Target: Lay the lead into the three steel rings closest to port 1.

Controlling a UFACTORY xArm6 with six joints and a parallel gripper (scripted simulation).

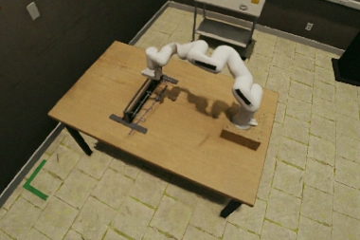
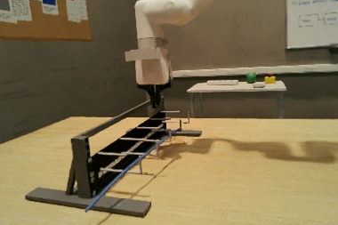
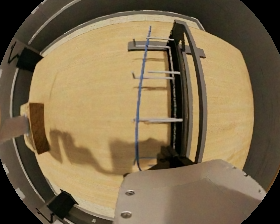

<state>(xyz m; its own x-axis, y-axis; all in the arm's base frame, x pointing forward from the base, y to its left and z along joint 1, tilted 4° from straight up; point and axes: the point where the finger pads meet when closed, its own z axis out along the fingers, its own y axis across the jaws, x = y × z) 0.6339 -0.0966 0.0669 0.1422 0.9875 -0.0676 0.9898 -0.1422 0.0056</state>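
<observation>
Now: the dark free-standing rack 7 cm ahead of my hand, 4 cm to the left of it and 10 cm below it.
</observation>
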